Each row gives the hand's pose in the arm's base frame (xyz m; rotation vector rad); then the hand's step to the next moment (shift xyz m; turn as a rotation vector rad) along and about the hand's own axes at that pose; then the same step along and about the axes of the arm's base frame.
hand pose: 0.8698 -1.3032 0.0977 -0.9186 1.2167 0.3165
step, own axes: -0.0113 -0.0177 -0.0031 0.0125 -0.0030 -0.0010
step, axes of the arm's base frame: 0.0056 -0.0104 0.0177 0.0058 -0.0057 -0.0100
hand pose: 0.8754 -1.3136 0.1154 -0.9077 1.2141 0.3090
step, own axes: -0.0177 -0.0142 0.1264 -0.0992 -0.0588 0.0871
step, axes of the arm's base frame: 0.0876 0.0890 0.0300 0.0609 0.0525 0.1201
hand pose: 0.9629 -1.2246 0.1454 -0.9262 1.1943 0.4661
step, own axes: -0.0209 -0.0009 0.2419 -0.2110 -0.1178 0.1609
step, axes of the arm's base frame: 0.1341 0.1987 0.0384 0.1099 0.0959 0.2510
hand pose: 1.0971 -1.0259 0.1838 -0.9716 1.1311 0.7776
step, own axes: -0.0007 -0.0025 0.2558 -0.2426 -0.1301 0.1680
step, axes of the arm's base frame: 0.0971 0.2342 0.0337 0.1153 0.0967 0.2852
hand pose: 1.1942 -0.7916 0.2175 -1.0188 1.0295 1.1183
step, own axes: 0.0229 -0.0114 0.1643 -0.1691 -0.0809 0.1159
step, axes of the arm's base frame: 0.0334 0.1623 0.0140 0.0706 0.0676 0.1975
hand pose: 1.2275 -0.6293 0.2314 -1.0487 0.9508 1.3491
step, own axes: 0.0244 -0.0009 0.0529 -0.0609 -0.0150 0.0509
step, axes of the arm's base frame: -0.0017 0.0576 -0.0086 0.0108 0.0324 0.0732
